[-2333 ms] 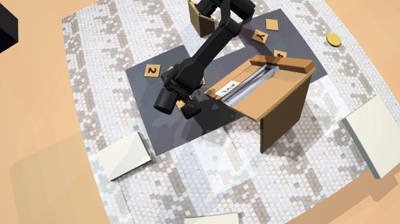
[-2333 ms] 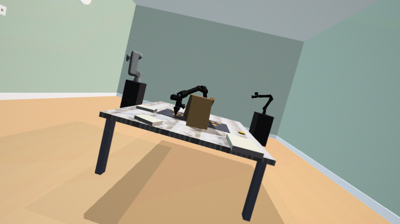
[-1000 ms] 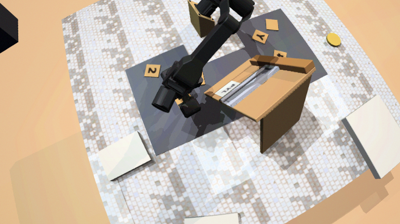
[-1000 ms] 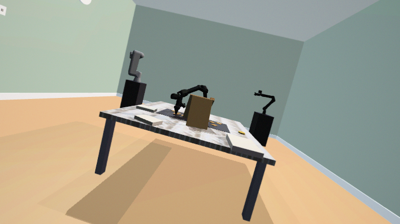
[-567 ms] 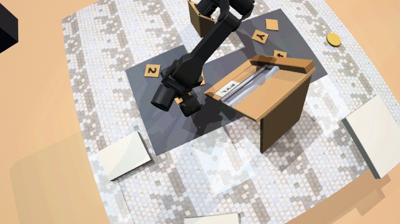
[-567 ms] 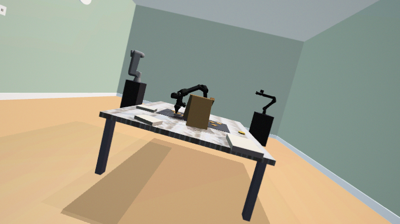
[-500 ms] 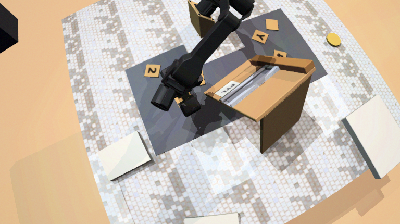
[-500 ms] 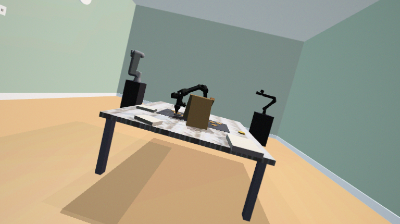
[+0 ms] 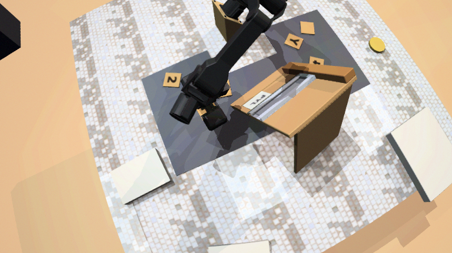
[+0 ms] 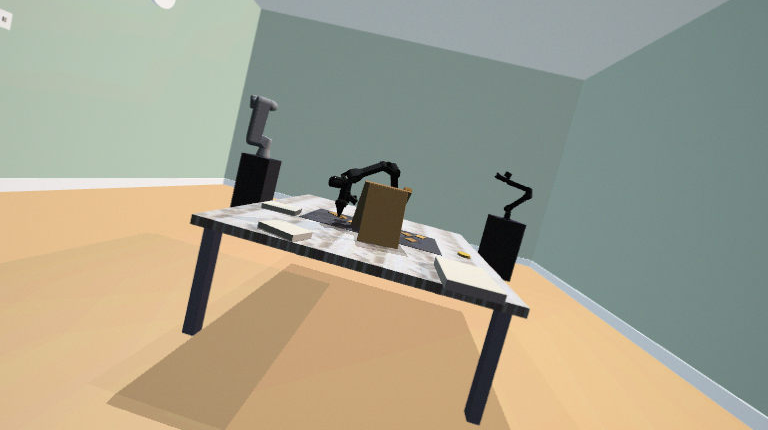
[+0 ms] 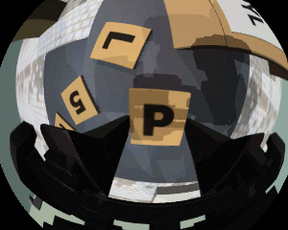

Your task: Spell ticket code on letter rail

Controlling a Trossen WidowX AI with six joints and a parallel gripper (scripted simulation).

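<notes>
Right now the L tile is 80 mm to the left of my gripper tip, 50 mm behind it and 30 mm below it. From my gripper tip the other things lie so: white ticket 150 mm to the left, 70 mm ahead, 60 mm above; then 2 tile 170 mm behind, 60 mm to the right, 30 mm below; then P tile right at my gripper tip.
</notes>
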